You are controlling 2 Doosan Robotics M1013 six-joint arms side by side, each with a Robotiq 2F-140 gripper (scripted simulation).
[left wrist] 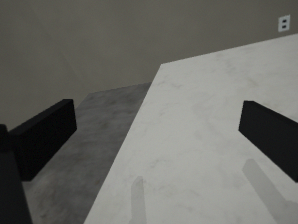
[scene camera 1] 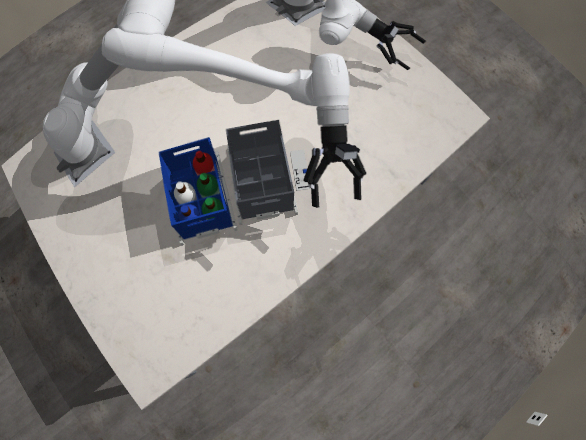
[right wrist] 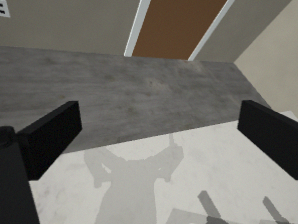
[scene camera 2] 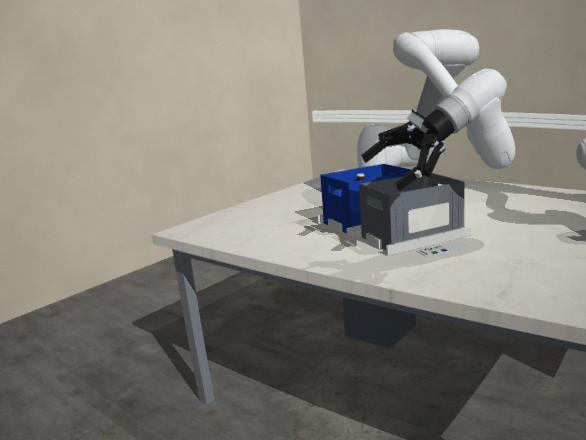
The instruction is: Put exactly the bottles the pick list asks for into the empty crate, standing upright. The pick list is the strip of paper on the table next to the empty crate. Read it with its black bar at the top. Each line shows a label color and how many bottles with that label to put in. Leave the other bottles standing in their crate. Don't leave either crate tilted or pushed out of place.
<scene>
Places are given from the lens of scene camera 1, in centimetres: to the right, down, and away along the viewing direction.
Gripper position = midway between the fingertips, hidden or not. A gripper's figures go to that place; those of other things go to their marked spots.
my left gripper [scene camera 1: 416, 55]: 51, -68, 157
my right gripper [scene camera 1: 337, 203]: 13, -5, 121
dark grey crate [scene camera 1: 272, 160]: -7, -21, 148
</scene>
